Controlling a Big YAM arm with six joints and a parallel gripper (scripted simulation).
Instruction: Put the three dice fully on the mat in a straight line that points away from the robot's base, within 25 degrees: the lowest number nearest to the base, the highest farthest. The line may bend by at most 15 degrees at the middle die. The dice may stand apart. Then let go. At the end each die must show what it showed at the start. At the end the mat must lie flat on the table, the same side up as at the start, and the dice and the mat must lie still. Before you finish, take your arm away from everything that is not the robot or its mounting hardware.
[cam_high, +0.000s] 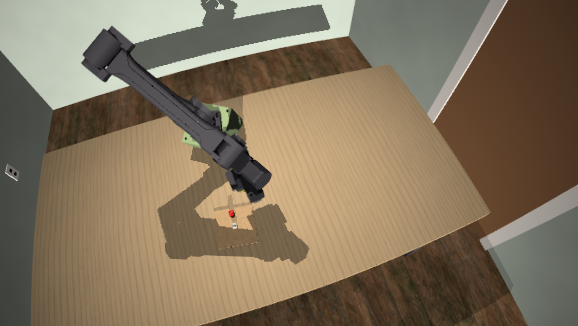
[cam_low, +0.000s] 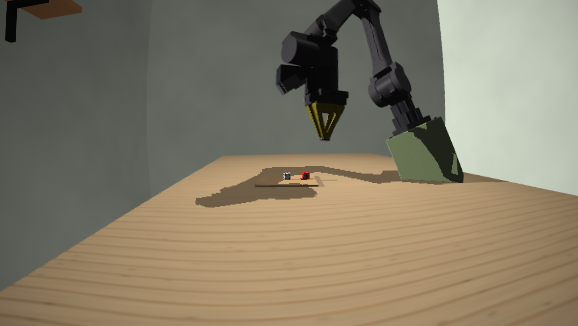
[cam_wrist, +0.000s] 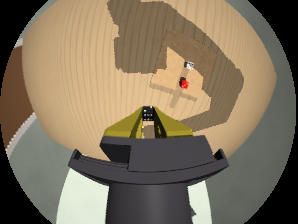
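Right now my hand is 80 mm short of the white die, 70 mm to the left of it and 100 mm above it. The rest, counted from my hand: tan mat (90 mm ahead, 70 mm to the right, 110 mm below); black die (right at my hand); red die (40 mm ahead, 70 mm to the right, 100 mm below).
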